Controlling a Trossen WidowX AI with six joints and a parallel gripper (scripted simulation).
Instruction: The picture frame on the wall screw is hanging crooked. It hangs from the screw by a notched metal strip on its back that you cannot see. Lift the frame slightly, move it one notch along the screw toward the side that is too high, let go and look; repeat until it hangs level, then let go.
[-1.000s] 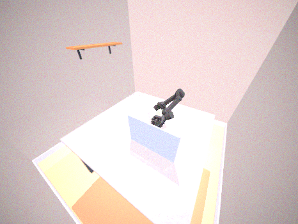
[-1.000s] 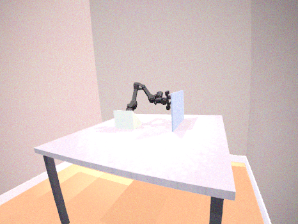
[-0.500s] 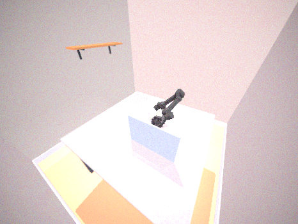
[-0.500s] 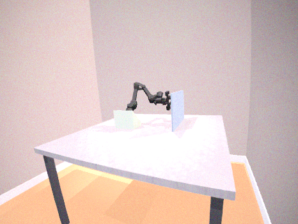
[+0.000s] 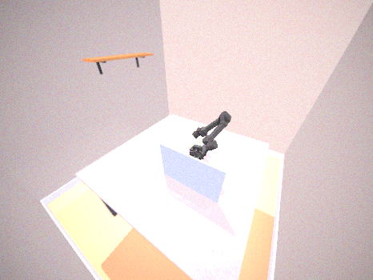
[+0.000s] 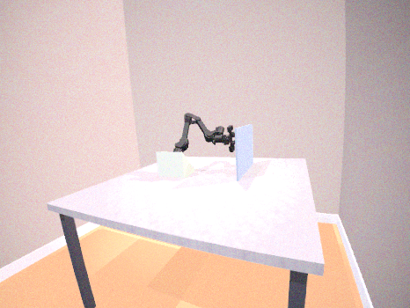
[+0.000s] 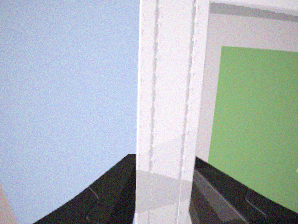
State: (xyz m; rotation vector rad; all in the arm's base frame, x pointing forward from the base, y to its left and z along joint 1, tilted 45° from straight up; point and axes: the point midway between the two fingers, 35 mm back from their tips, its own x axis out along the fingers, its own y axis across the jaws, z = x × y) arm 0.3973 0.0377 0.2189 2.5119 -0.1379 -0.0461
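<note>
Right now my gripper tip is 10 mm to the right of the picture frame and 50 mm above it. From my gripper tip the other things lie so: light blue wall panel (10 mm ahead, 20 mm to the right, 70 mm below).
</note>
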